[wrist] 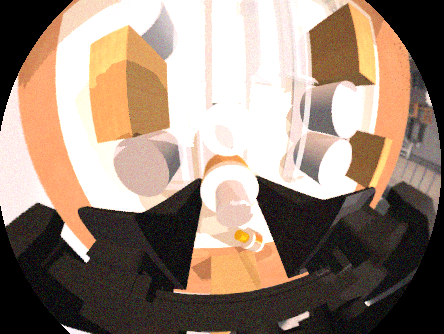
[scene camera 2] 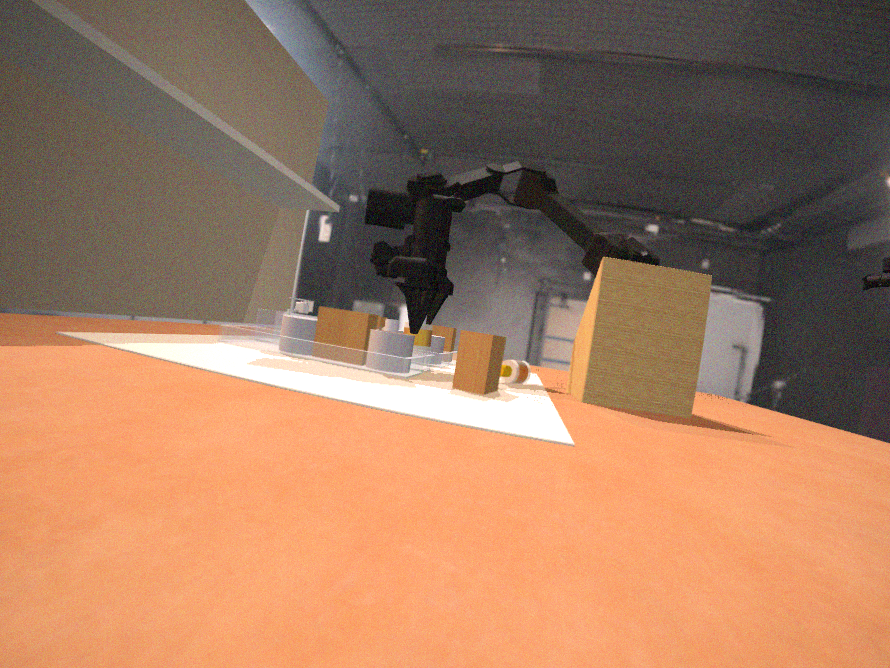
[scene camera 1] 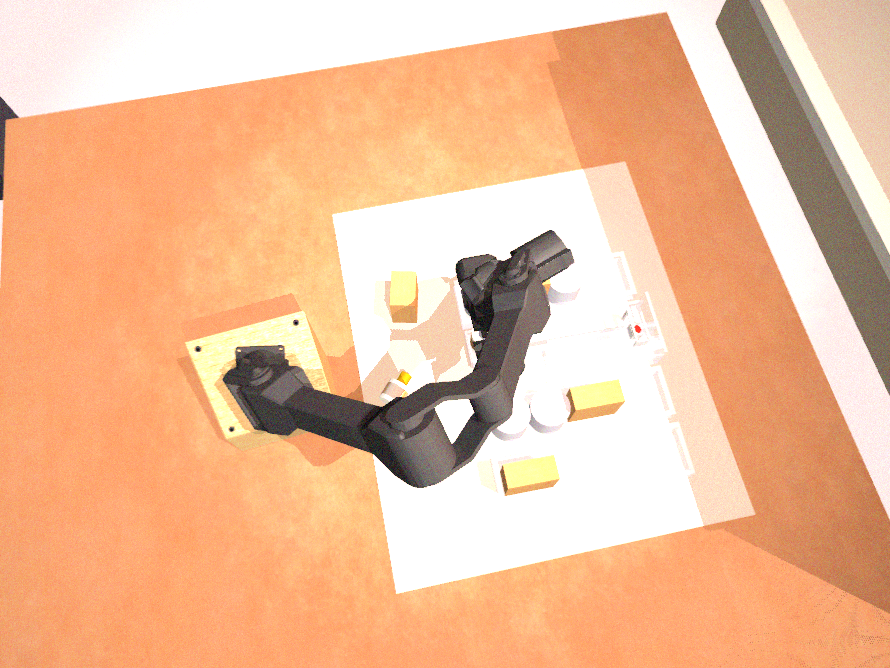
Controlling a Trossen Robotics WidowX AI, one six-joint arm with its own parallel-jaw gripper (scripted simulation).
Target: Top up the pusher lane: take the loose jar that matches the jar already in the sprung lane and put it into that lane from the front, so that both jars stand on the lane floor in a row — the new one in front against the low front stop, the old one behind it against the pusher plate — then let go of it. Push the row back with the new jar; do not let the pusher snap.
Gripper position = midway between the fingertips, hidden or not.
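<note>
Through scene camera 2 I can see an orange-brown block (scene camera 2: 479,361) together with my gripper (scene camera 2: 417,334). A clear sprung lane (scene camera 1: 604,351) is there for me in scene camera 1, and the orange-brown block appears in scene camera 1 (scene camera 1: 403,305) as well, as does my gripper in that same scene camera 1 (scene camera 1: 484,337). My gripper is visible in the wrist view (wrist: 227,182) too, but the wrist view does not show the orange-brown block, which is hidden by my gripper.
</note>
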